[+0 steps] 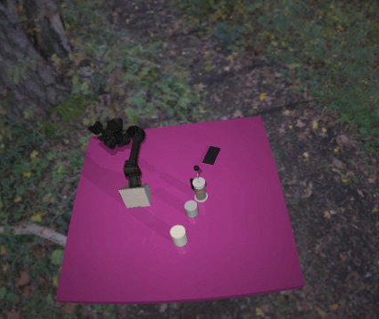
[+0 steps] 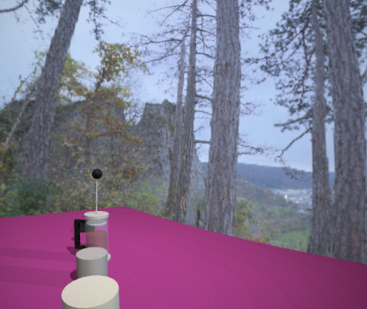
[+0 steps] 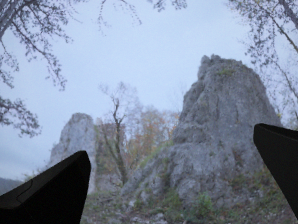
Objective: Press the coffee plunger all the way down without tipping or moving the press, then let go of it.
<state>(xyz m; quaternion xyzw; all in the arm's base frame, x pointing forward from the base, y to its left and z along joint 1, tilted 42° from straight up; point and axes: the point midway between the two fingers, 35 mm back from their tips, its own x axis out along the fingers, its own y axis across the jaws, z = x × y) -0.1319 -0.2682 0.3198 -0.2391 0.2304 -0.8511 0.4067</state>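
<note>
The coffee press is 460 mm below my gripper tip, 450 mm ahead of it and 50 mm to the right of it.
</note>
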